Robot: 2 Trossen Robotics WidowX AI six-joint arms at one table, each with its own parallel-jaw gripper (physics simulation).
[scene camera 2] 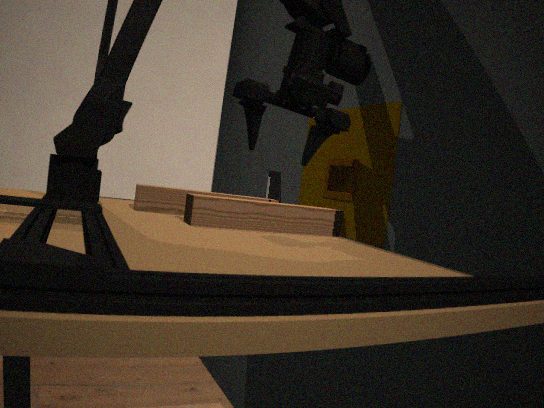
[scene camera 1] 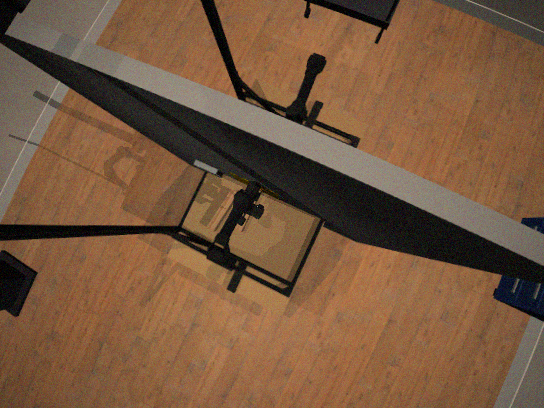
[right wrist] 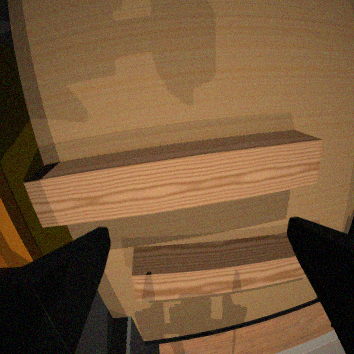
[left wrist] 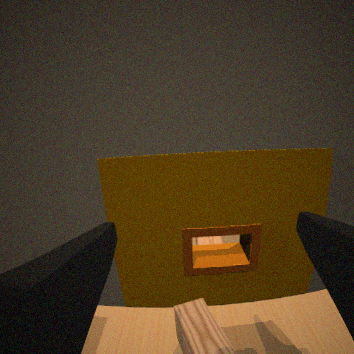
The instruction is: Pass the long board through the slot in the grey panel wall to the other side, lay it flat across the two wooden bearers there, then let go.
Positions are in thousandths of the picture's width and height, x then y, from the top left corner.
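Orange-framed slot (scene camera 2: 626,447). Orange-framed slot (right wrist: 75,710). Orange-framed slot (left wrist: 665,725). My left gripper (left wrist: 589,643) open, holds nothing. My right gripper (scene camera 2: 510,388) open, holds nothing. My right gripper (right wrist: 564,657).
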